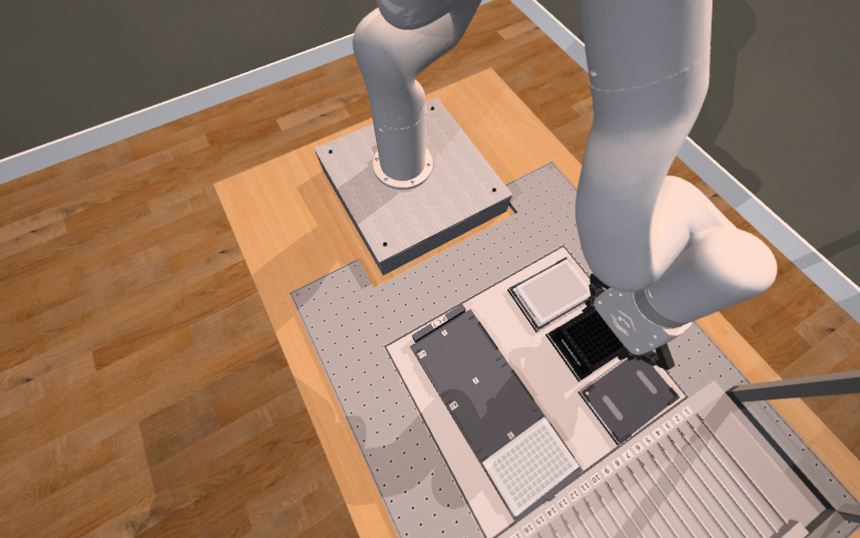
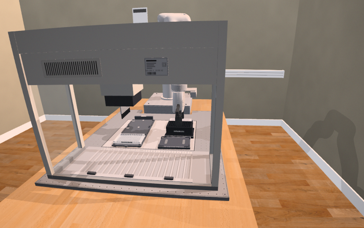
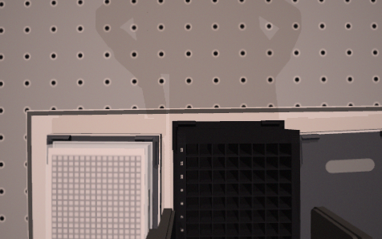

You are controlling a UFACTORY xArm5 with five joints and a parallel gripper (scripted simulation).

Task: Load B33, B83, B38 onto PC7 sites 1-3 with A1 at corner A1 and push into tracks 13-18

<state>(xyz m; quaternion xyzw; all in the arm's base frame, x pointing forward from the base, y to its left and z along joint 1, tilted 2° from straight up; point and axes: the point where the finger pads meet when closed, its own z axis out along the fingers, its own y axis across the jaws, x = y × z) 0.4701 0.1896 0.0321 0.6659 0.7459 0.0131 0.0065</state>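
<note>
My hand is 4 cm above the black deep-well block B83. Round my hand: plate carrier PC7: 23 cm to the right, 6 cm below, 3 cm ahead; plate nest S3: 11 cm ahead, 7 cm below; plate nest S2: 7 cm below.
</note>
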